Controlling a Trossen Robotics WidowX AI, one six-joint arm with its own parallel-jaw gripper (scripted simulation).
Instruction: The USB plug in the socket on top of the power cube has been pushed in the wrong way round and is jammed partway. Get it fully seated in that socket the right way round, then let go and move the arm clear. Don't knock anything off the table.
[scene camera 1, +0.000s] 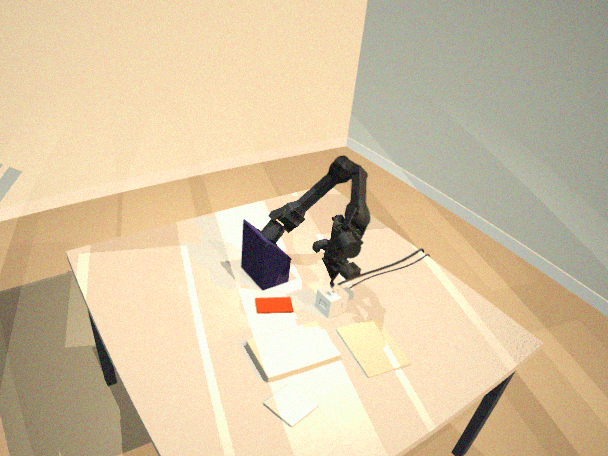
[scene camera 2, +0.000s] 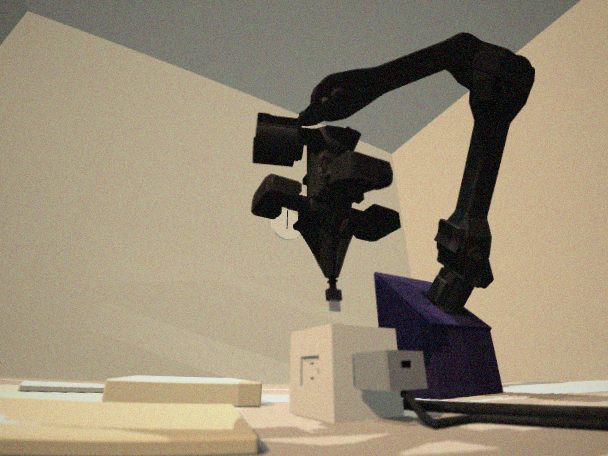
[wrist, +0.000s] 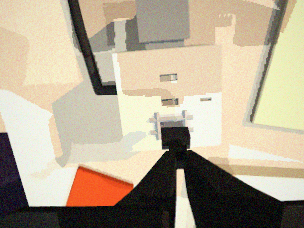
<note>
My gripper (scene camera 2: 331, 277) carries a USB plug (wrist: 175, 137). Further things: a book (scene camera 2: 140, 388), an orange card (wrist: 89, 188) and a white power cube (scene camera 2: 322, 386).
The book shows as well in scene camera 1 (scene camera 1: 294, 350). My gripper also shows in scene camera 1 (scene camera 1: 332, 279) and in the wrist view (wrist: 178, 158). The white power cube also shows in scene camera 1 (scene camera 1: 331, 306) and in the wrist view (wrist: 167, 80). Scene camera 2 does not show the orange card, which is hidden by the white power cube.
</note>
